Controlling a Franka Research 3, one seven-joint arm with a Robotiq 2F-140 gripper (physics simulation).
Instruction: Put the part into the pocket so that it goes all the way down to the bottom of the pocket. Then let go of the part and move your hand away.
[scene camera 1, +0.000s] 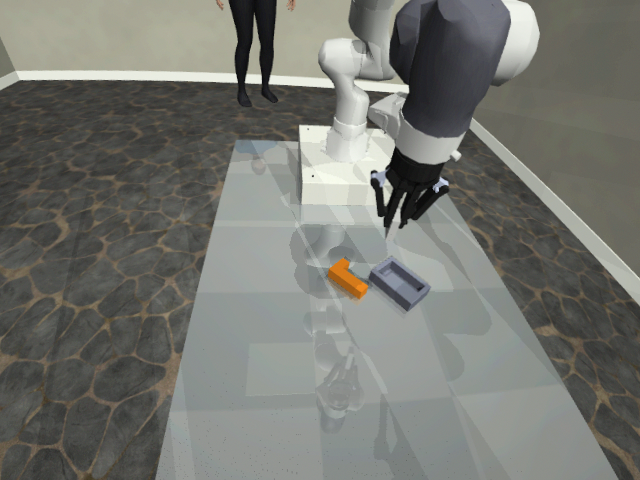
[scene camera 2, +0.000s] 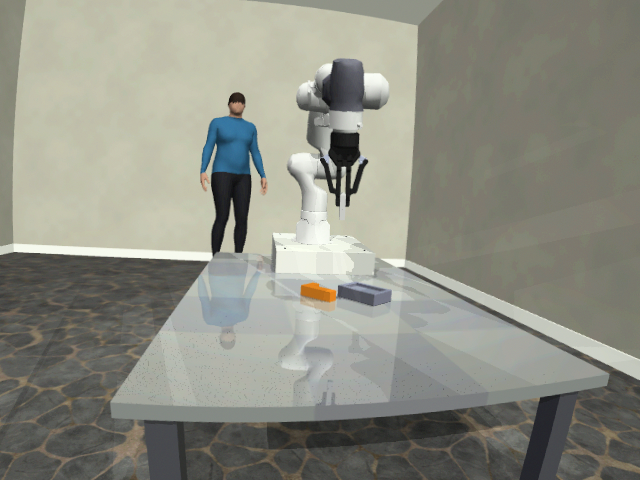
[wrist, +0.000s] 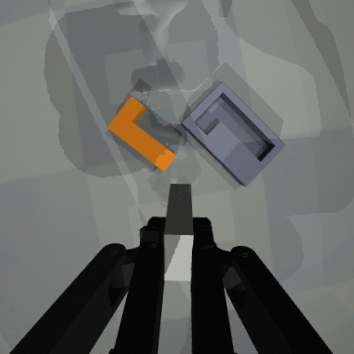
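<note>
The orange L-shaped part (scene camera 1: 347, 280) (scene camera 2: 317, 292) (wrist: 142, 136) lies flat on the table, beside the grey block and apart from it. The grey block (scene camera 1: 397, 298) (scene camera 2: 364, 293) (wrist: 226, 152) has an L-shaped pocket that opens upward, and its floor shows without the part in it. My gripper (scene camera 1: 391, 235) (scene camera 2: 342, 212) (wrist: 179, 201) is shut with nothing between its fingers. It points down and hangs well above the table. In the wrist view the part is ahead and to the left of the fingertips, and the block is ahead and to the right.
The glossy table (scene camera 1: 279, 439) (scene camera 2: 361, 382) mirrors the arm. The arm's white base (scene camera 1: 336, 191) (scene camera 2: 323, 260) stands at the table's far end. A person (scene camera 1: 253, 41) (scene camera 2: 232, 149) stands on the floor behind the table. A wall (scene camera 2: 516, 155) runs along the right.
</note>
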